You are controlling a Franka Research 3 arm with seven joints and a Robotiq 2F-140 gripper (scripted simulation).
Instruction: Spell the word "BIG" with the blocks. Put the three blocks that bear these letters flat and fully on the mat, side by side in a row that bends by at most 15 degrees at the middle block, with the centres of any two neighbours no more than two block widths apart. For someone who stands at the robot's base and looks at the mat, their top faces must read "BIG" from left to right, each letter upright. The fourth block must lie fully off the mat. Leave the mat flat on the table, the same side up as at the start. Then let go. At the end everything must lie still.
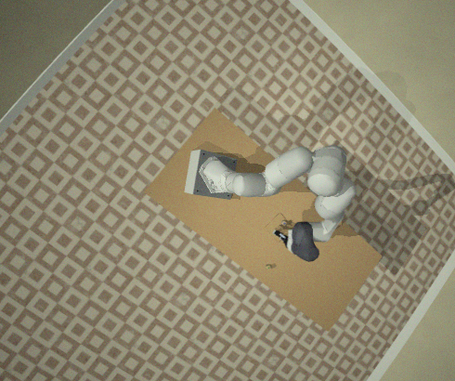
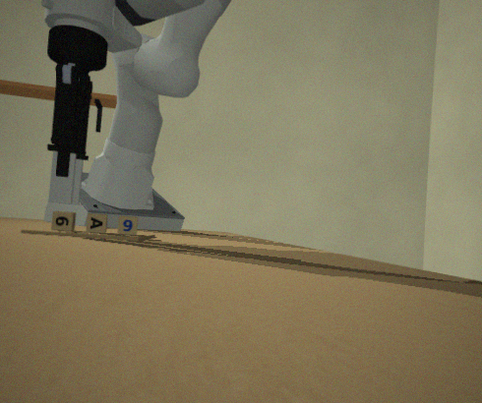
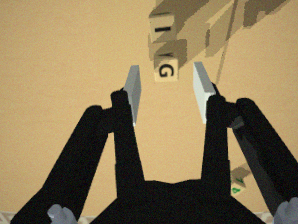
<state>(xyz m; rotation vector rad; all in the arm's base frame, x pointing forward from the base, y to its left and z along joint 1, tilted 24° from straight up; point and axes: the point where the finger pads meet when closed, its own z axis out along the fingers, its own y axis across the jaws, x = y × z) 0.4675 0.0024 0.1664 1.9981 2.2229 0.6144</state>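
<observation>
The thin mat lies 7 cm below my hand, 4 cm to the left of it and 1 cm behind it.
</observation>
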